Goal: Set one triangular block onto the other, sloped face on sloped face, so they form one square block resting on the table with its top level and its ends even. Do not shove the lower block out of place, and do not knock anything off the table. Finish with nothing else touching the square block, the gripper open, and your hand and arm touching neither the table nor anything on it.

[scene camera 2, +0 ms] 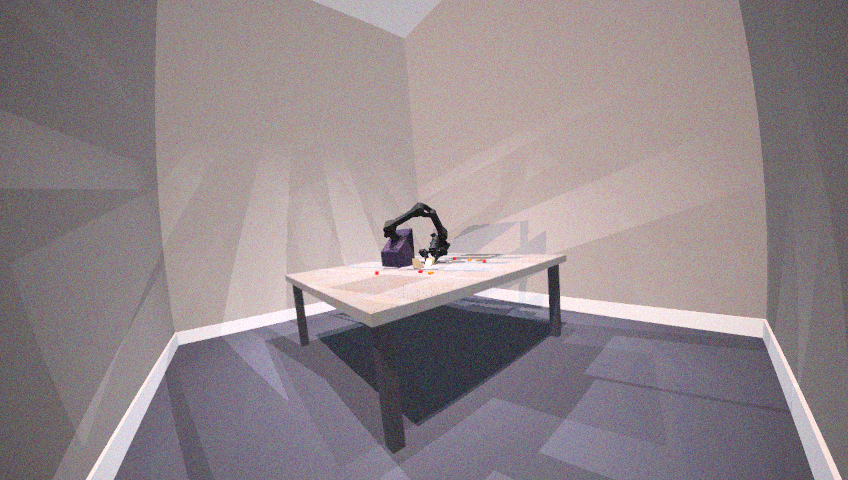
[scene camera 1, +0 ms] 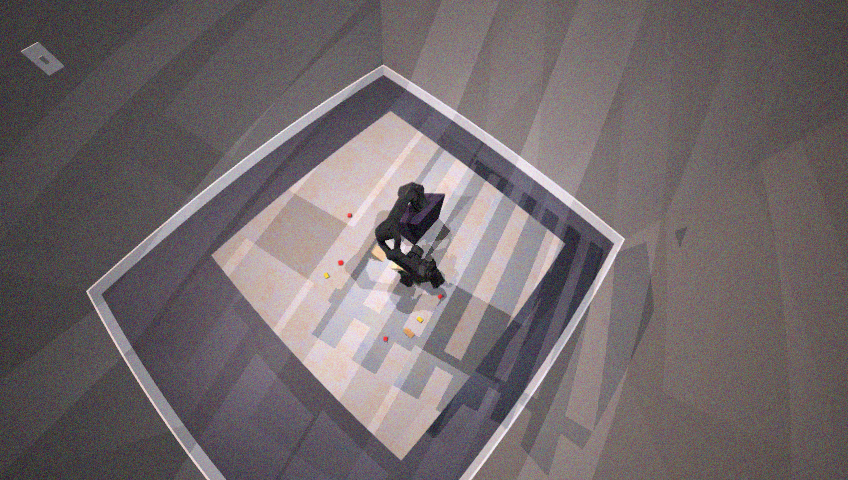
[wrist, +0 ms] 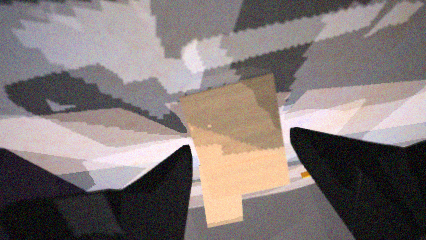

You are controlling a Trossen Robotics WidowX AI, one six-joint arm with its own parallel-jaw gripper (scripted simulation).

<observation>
My gripper (wrist: 240, 143) is open and holds nothing. Also in view: a tan triangular block (wrist: 229, 210) and a tan triangular block (wrist: 236, 129).
</observation>
